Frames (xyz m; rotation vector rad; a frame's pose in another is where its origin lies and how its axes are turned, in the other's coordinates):
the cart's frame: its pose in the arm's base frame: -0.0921 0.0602 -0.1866 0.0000 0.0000 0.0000
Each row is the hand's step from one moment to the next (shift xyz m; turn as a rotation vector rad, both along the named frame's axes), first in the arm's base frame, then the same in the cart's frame.
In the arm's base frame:
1: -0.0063 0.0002 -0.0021 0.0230 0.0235 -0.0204
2: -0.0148 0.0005 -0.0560 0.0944 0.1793 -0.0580
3: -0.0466 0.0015 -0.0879 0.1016 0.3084 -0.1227
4: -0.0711 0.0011 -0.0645 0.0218 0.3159 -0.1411
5: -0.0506 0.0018 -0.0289 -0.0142 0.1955 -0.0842
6: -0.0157 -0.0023 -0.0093 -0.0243 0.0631 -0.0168
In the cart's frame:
1: -0.0063 0.0002 -0.0021 0.0230 0.0235 -0.0204
2: -0.0148 0.0005 -0.0560 0.0944 0.1793 -0.0580
3: -0.0466 0.0015 -0.0879 0.1016 0.3084 -0.1227
4: -0.0711 0.0011 -0.0645 0.0218 0.3159 -0.1411
5: -0.0506 0.0018 -0.0289 -0.0142 0.1955 -0.0842
6: -0.0157 -0.0023 -0.0093 -0.0243 0.0631 -0.0168

